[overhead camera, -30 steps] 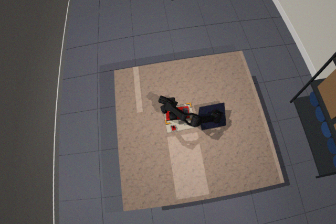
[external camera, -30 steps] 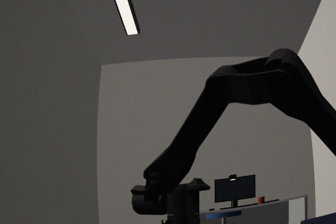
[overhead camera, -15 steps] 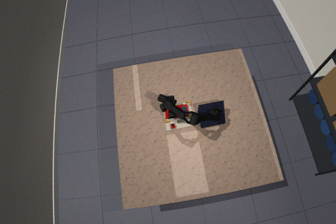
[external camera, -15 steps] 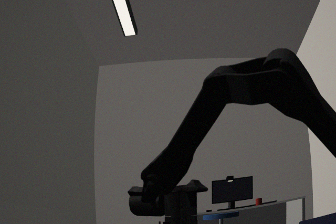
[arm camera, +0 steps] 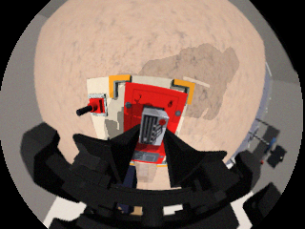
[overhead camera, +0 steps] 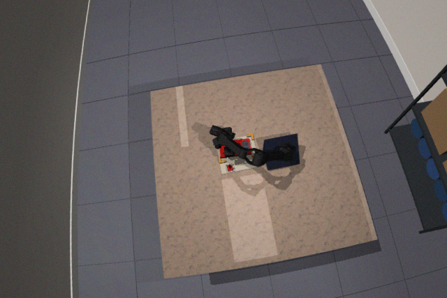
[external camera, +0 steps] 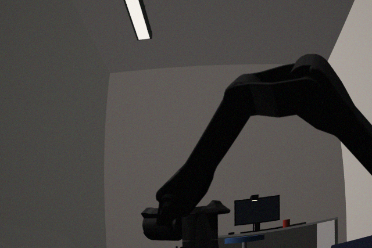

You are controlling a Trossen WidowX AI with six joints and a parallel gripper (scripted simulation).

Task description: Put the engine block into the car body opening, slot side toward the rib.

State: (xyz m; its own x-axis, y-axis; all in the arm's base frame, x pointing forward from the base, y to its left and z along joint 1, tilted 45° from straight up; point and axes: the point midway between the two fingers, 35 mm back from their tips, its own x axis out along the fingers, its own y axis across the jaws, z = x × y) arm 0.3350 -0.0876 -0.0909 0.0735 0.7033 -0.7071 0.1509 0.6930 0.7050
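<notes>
Now: gripper tip 10 mm above the grey engine block.
</notes>
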